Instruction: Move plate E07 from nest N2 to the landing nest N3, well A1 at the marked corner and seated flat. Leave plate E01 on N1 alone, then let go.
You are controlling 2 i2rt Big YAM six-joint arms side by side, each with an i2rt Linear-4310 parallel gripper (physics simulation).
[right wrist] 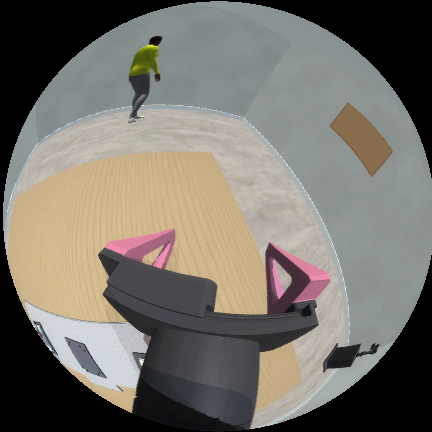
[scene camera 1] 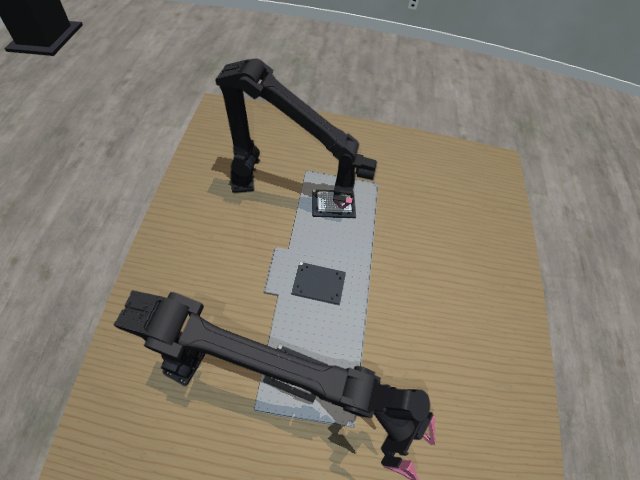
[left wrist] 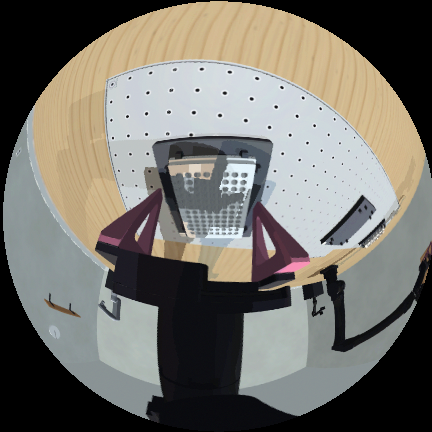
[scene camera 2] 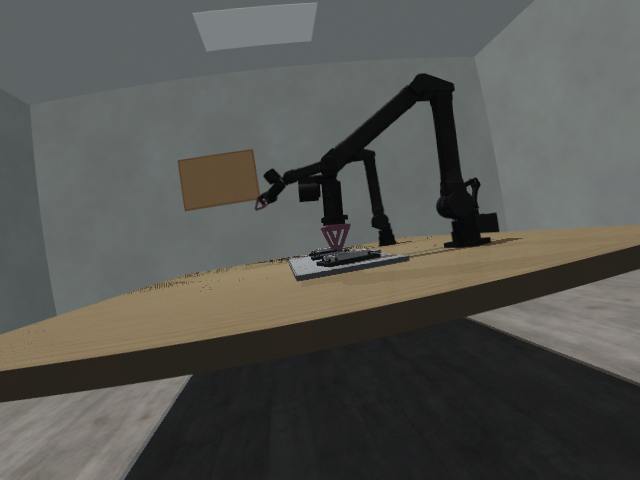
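Note:
A clear well plate sits in a dark nest at the far end of the baseplate. My left gripper points down at this plate, open, with its fingertips apart and low over the plate. The middle nest is bare. Another plate shows at the third nest, which my right arm mostly hides in scene camera 1. No plate or nest labels are readable. My right gripper is open and empty, beyond the baseplate.
The perforated grey baseplate lies on the wooden table. My right arm crosses above the near part of the baseplate. A person in a yellow top stands beyond the table in the right wrist view.

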